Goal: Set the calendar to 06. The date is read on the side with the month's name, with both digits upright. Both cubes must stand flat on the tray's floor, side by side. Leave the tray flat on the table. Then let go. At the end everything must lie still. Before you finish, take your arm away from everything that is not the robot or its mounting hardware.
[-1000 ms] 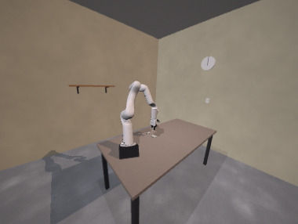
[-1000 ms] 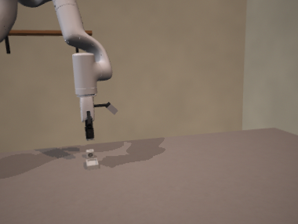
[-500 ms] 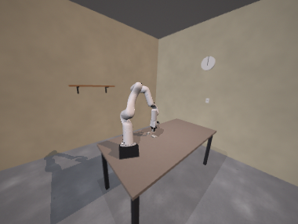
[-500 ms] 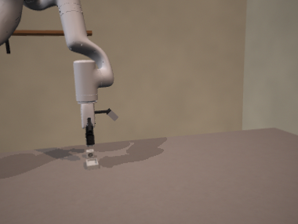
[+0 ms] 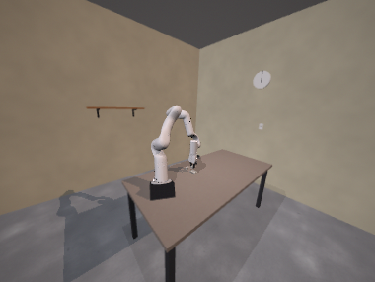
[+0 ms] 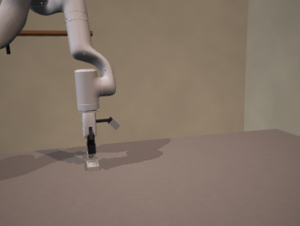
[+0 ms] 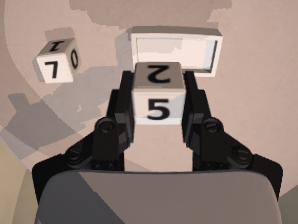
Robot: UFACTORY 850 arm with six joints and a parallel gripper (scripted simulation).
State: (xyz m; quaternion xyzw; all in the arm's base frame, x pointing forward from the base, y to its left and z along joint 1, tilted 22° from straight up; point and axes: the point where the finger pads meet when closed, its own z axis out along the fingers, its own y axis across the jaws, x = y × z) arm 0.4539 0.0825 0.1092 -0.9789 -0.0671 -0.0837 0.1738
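Now: the white number cube 1 cm below my hand. From my hand the other things lie so: white calendar tray: 7 cm below, 2 cm to the right.
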